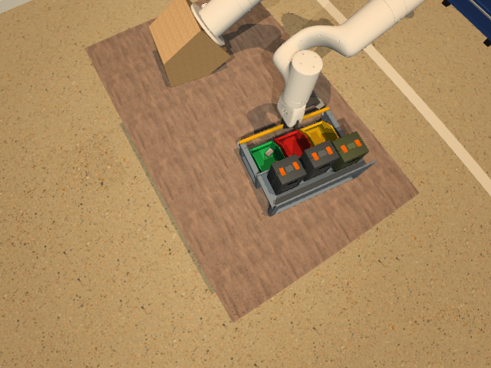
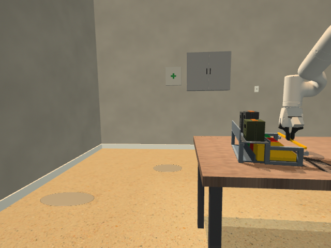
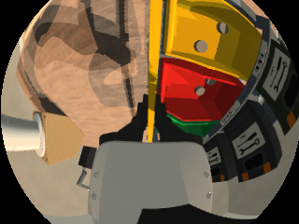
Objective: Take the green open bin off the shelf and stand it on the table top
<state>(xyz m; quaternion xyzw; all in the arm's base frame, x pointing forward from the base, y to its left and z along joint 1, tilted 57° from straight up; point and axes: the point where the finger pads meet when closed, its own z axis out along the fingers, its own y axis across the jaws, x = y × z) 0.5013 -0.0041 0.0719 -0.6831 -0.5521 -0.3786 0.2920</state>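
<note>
My hand is 100 mm short of the red bin, 10 mm to the left of it and 60 mm above it. Round my hand: yellow bin: 120 mm ahead, 100 mm to the left, 60 mm below; then yellow rod: 20 mm below; then green open bin: 90 mm ahead, 120 mm to the right, 60 mm below.
</note>
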